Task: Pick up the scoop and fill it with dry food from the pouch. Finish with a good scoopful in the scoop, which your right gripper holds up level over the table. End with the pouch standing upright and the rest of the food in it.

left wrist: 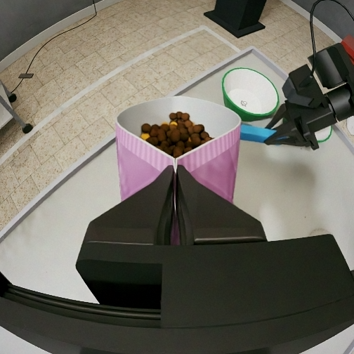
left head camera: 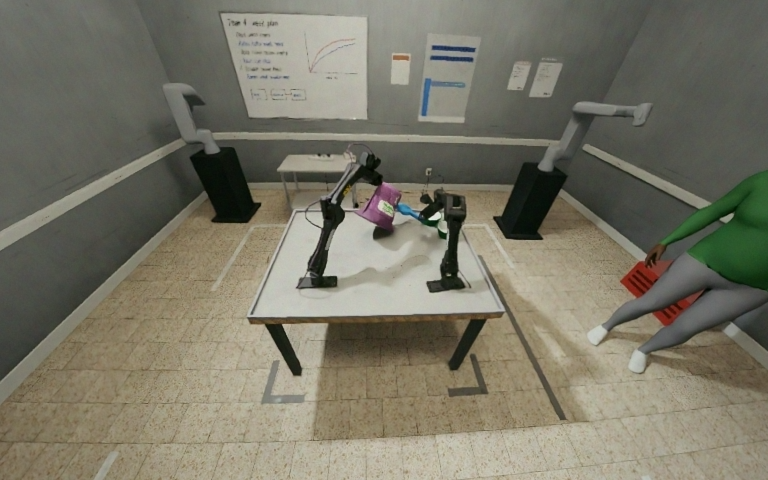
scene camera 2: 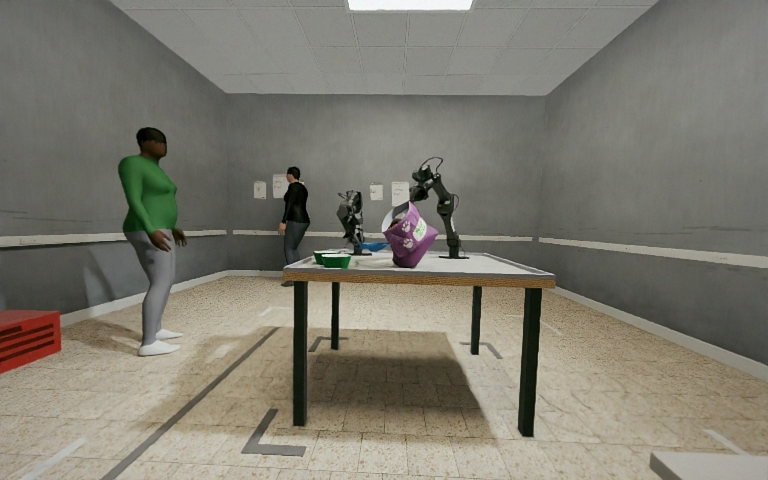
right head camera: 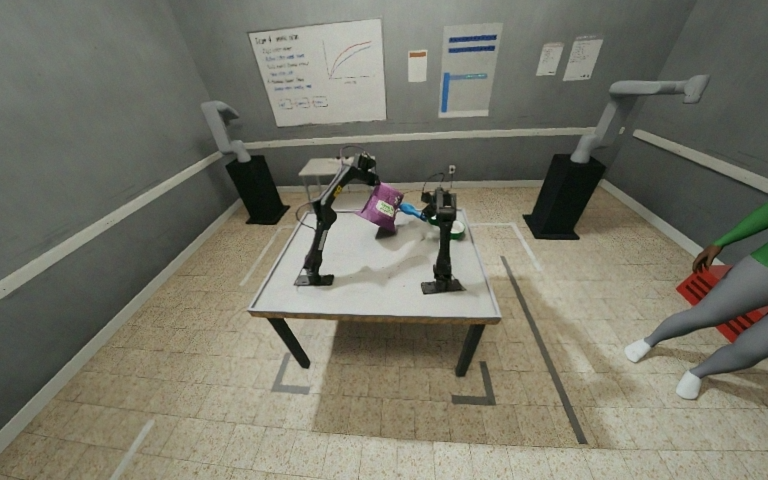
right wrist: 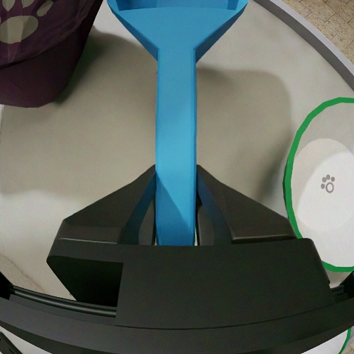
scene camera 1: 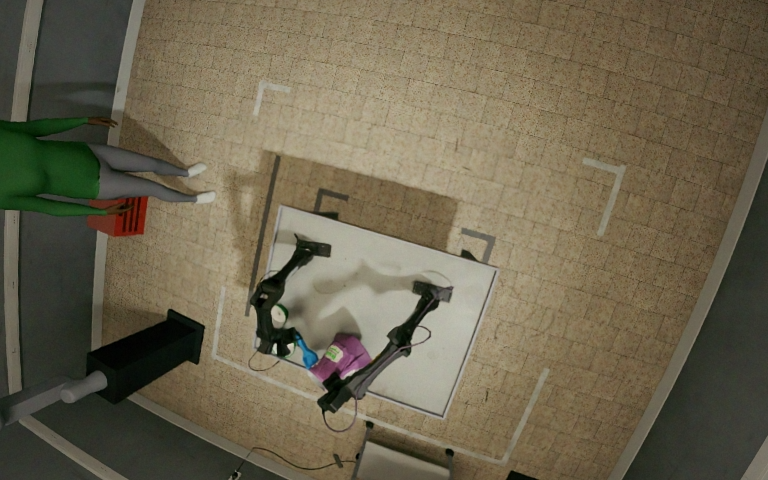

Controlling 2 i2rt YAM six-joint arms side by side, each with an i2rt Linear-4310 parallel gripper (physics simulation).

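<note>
The purple pouch [left head camera: 380, 208] [right head camera: 382, 208] [scene camera 1: 346, 355] [scene camera 2: 412, 240] [left wrist: 210, 172] [right wrist: 40, 75] leans tilted, its open mouth toward the scoop's side. Brown and yellow kibble [left wrist: 177, 135] shows inside it in the left wrist view. My left gripper [left wrist: 174, 174] is shut on the pouch's rim. My right gripper [right wrist: 175, 173] [left wrist: 263, 138] is shut on the handle of the blue scoop [right wrist: 176, 100] [left head camera: 406, 210] [right head camera: 412, 210] [scene camera 1: 306, 353] [scene camera 2: 373, 246] [left wrist: 255, 133] and holds it above the table beside the pouch. The scoop's bowl is cut off in the right wrist view and hidden behind the pouch in the left wrist view.
A green-rimmed white bowl [left wrist: 250, 93] [right wrist: 325, 200] [scene camera 2: 336, 260] stands near the table's edge, and a second bowl [scene camera 1: 278, 315] [right head camera: 457, 229] stands close by, partly under the right arm. The table [left head camera: 339, 302] has a raised grey rim.
</note>
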